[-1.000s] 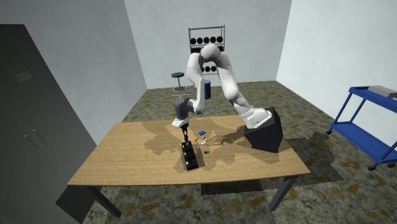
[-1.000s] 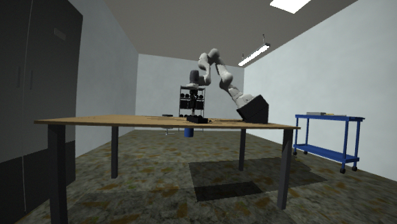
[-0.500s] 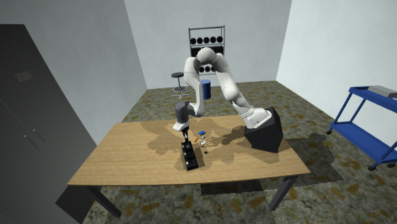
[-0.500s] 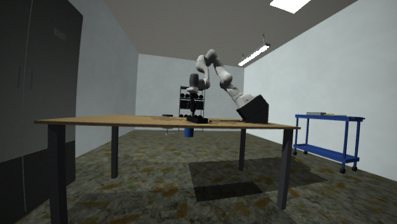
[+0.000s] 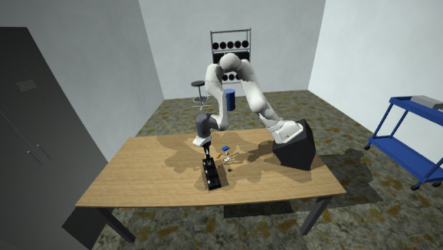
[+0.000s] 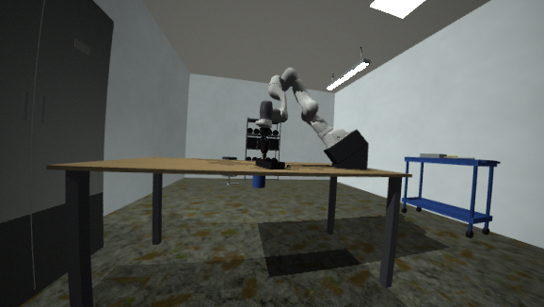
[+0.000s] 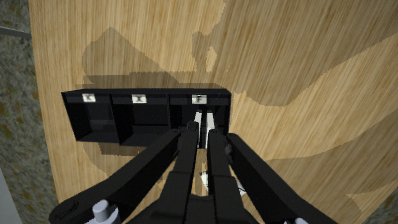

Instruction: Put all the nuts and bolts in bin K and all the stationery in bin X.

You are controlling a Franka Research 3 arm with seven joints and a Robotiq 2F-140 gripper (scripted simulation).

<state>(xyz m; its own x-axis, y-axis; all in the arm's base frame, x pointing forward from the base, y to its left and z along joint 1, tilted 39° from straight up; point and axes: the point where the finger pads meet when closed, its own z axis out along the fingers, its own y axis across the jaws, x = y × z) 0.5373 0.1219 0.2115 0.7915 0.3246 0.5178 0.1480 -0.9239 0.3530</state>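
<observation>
My gripper is now 2 cm past the black bin row, 9 cm to the right of it and 3 cm above it. Also, from my hand: brass bolt: 8 cm behind, 2 cm to the left, 4 cm below; then orange cylinder: 7 cm behind, 9 cm to the right, 4 cm below; then white domino: 14 cm behind, 5 cm to the right, 4 cm below.
</observation>
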